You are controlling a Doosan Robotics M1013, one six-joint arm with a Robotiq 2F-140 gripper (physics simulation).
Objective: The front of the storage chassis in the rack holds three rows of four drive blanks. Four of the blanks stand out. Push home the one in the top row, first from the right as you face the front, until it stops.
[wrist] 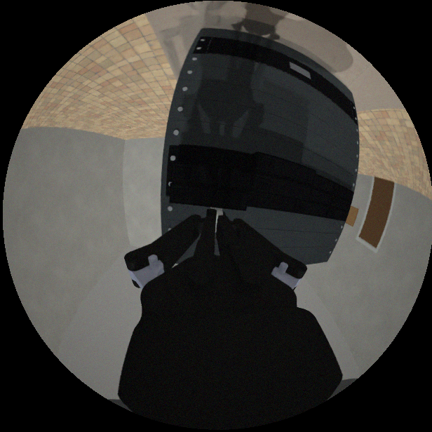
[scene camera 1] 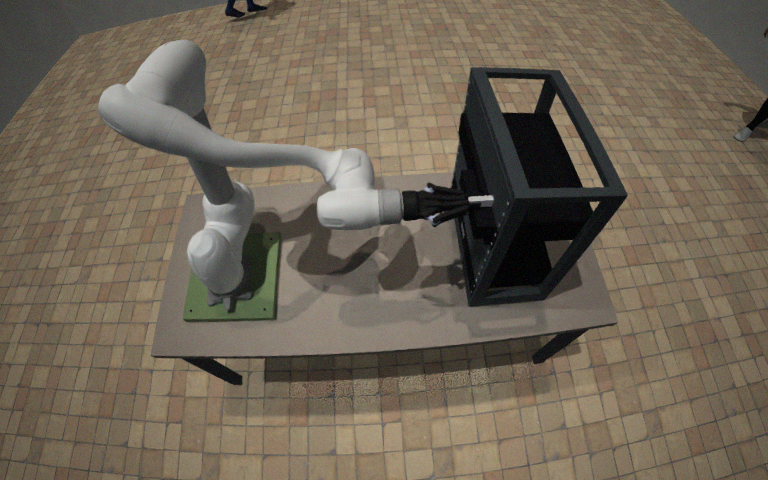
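Seen in the pictures: gripper, between the fingertips: point(scene camera 1: 492, 200); arm's base, origin of its link: point(scene camera 1: 229, 281).
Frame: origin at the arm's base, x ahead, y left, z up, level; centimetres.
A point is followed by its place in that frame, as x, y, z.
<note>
My gripper point(scene camera 1: 481, 200) {86.2, -18.0, 45.9} point(wrist: 214, 208) is shut, with pale fingertips together and no object visible between them. It points at the front of the dark rack point(scene camera 1: 586, 130) {114.6, -10.6, 59.8} point(wrist: 300, 237). The black storage chassis point(wrist: 300, 186) crosses the rack as a dark band in the wrist view, which shows the rack upside down. The fingertips are at the band's lower edge, left of its middle; contact cannot be made out. Some black parts of the front stand forward, but single drive blanks are too dark to tell apart. The named blank cannot be picked out.
The rack stands on the table point(scene camera 1: 362, 339) {45.8, -30.9, -2.9} at the end opposite the arm's green base plate point(scene camera 1: 261, 308) {12.1, -13.3, -0.3}. Rack uprights and plain panels surround the chassis front. A person's legs point(scene camera 1: 240, 7) show at the back, and another person's leg point(scene camera 1: 754, 125) at the right edge.
</note>
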